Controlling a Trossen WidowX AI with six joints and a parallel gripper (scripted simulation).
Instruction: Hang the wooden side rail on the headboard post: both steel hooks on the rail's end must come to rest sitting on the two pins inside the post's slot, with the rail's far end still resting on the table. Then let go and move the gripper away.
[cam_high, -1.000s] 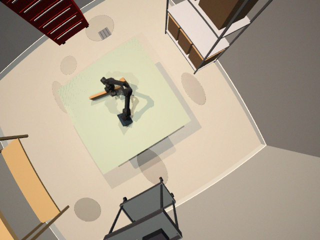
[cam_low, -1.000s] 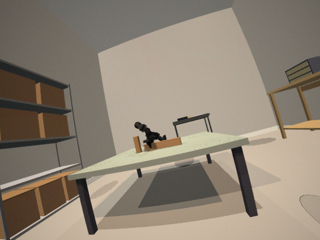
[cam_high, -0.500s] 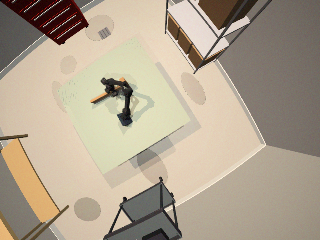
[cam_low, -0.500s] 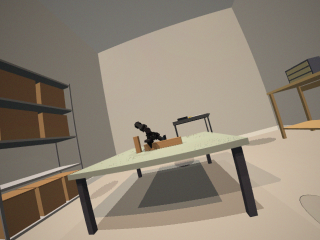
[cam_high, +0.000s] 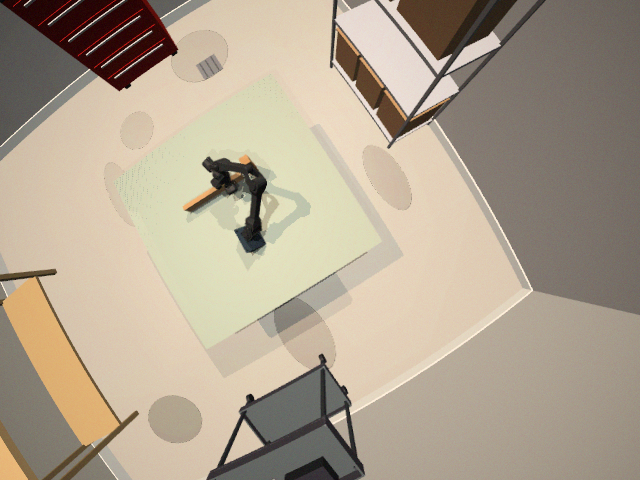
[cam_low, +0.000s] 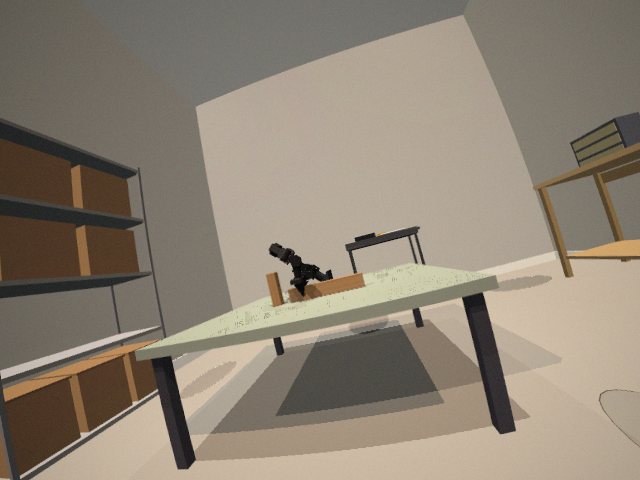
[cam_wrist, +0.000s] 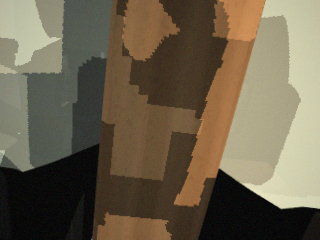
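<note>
Right now my gripper tip is 150 mm to the left of the headboard post, 70 mm below it and 20 mm past it.
</note>
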